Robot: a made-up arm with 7 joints.
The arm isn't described. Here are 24 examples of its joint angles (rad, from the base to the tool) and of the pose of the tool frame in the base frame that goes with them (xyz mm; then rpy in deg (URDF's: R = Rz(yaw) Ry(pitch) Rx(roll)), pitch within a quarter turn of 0, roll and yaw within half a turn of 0).
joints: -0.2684 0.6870 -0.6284 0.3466 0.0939 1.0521 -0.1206
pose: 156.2 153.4 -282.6 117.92 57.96 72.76
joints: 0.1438 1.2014 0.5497 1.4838 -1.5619 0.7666 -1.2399
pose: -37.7 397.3 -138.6 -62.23 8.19 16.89
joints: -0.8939 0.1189 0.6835 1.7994 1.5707 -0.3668 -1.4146
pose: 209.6 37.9 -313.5 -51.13 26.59 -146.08
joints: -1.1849 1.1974 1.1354 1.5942 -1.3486 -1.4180 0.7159
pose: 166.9 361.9 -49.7 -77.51 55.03 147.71
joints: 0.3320 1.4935 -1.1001 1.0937 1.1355 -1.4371 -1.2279
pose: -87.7 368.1 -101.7 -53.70 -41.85 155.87
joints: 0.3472 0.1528 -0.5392 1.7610 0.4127 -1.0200 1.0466
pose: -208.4 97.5 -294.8 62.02 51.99 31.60
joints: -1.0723 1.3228 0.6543 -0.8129 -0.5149 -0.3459 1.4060
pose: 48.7 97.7 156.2 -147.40 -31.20 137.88
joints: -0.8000 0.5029 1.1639 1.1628 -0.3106 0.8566 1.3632
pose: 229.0 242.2 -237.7 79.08 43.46 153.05
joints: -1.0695 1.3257 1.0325 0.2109 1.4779 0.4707 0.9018
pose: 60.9 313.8 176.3 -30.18 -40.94 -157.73
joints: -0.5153 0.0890 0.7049 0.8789 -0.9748 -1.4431 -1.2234
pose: 172.0 178.1 -263.0 3.10 -50.68 16.03
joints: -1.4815 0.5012 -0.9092 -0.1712 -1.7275 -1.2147 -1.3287
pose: 245.6 -64.6 59.3 90.55 -34.34 -178.83
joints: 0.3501 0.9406 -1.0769 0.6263 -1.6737 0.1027 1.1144
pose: -120.3 217.5 -290.0 104.51 16.41 122.86
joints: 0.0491 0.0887 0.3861 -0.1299 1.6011 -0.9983 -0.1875
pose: 138.6 124.9 -218.4 91.60 25.06 -35.40
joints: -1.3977 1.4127 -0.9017 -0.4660 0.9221 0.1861 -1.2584
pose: 243.5 54.7 58.8 153.67 22.08 13.66
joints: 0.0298 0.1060 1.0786 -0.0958 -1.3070 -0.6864 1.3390
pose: 28.9 276.6 -162.7 -56.15 47.45 131.40
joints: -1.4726 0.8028 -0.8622 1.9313 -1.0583 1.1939 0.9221
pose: 262.7 268.3 -91.9 83.26 20.60 132.55
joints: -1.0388 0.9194 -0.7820 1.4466 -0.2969 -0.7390 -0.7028
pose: 284.4 273.4 -126.2 50.18 35.83 -22.50
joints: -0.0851 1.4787 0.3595 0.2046 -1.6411 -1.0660 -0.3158
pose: 183.7 292.0 51.9 16.75 -70.32 -11.24
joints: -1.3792 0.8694 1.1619 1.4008 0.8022 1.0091 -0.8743
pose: 286.8 289.0 -70.9 -51.14 41.73 -24.28
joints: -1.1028 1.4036 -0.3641 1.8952 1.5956 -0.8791 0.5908
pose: 118.5 388.1 -55.9 120.79 27.94 25.27
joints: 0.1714 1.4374 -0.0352 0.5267 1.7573 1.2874 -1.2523
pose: 136.3 336.0 -61.5 138.54 -29.67 103.75
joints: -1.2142 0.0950 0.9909 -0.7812 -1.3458 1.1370 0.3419
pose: 167.2 133.1 71.8 -39.66 -48.09 -12.35
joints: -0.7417 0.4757 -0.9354 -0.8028 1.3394 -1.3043 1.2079
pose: 93.1 -48.9 -80.8 138.22 -34.80 165.65
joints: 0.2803 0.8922 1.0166 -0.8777 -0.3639 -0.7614 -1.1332
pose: 76.2 158.0 40.7 100.16 20.37 -61.77
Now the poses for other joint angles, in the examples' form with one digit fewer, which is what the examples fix.
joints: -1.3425 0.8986 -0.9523 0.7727 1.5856 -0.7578 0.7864
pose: 353 134 -70 134.8 21.3 -65.5
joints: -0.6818 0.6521 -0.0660 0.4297 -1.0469 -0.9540 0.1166
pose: 286 180 -96 -43.5 -45.2 38.9
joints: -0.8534 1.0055 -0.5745 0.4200 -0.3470 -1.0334 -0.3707
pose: 292 148 -72 62.0 -13.7 -66.5
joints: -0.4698 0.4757 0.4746 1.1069 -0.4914 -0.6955 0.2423
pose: 182 254 -254 -4.8 -1.1 58.0
